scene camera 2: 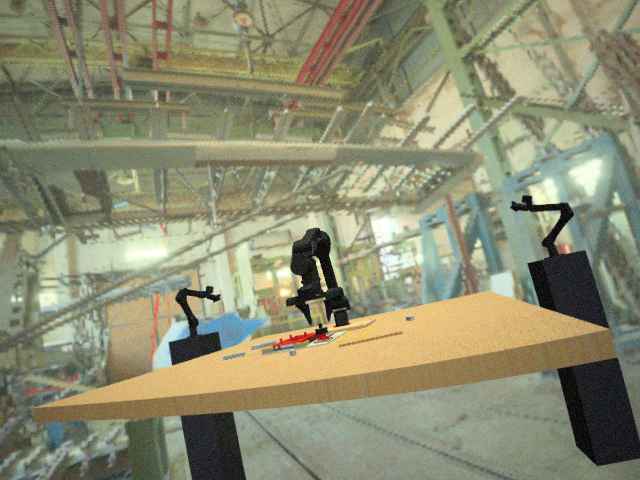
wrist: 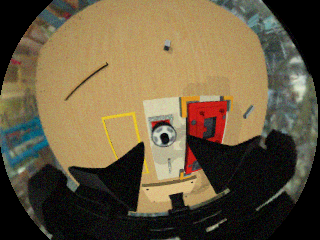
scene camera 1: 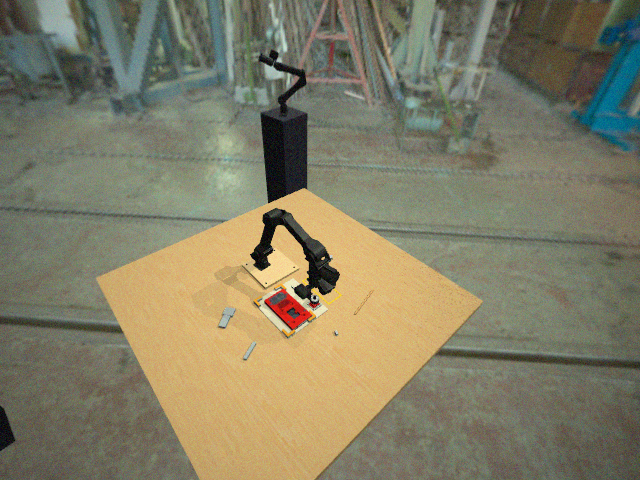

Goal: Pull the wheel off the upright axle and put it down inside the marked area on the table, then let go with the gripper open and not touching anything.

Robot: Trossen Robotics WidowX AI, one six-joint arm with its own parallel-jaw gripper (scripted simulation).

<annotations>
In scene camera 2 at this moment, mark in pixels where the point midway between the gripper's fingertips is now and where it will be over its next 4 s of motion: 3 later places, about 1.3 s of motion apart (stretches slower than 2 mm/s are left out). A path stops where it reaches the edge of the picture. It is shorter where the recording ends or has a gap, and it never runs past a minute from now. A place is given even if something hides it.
The gripper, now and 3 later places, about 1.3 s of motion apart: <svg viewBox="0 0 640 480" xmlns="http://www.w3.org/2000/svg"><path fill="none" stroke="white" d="M319 323L319 321L324 309L350 313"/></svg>
</annotations>
